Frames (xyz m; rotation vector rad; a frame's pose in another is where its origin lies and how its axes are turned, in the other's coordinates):
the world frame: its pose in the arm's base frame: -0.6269 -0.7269 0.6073 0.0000 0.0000 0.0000
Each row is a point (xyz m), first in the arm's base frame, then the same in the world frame.
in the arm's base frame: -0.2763 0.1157 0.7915
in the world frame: 0.3506 0.8426 0.1842
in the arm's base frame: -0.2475 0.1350 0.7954
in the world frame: 0.3794 0.8619 0.1881
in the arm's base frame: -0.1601 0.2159 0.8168
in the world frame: 0.4668 0.9428 0.2095
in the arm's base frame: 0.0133 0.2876 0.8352
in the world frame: 0.6402 1.0145 0.2279
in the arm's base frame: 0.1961 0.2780 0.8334
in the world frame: 0.8230 1.0049 0.2261
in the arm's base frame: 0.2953 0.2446 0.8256
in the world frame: 0.9222 0.9715 0.2183
